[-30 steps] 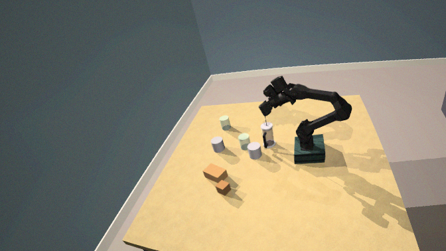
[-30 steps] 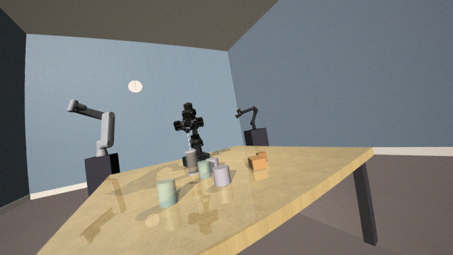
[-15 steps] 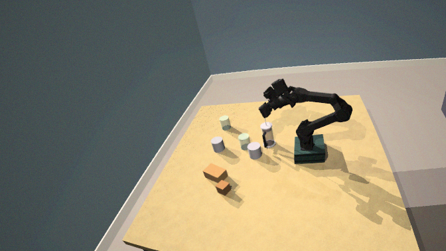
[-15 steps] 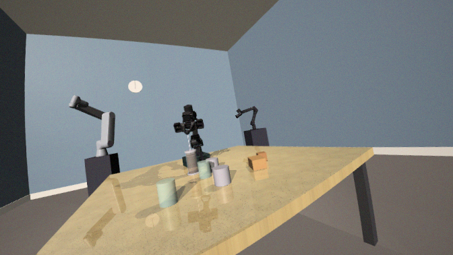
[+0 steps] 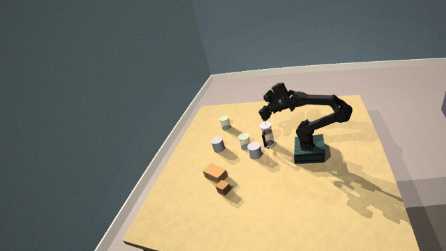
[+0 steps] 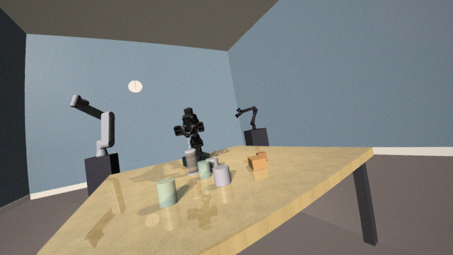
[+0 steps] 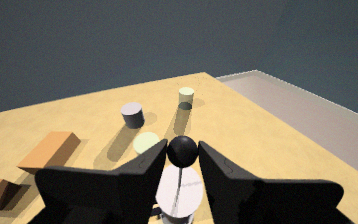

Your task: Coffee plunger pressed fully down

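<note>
The coffee press lies 120 mm below my gripper tip, 20 mm to the left of it and 10 mm behind it.
</note>
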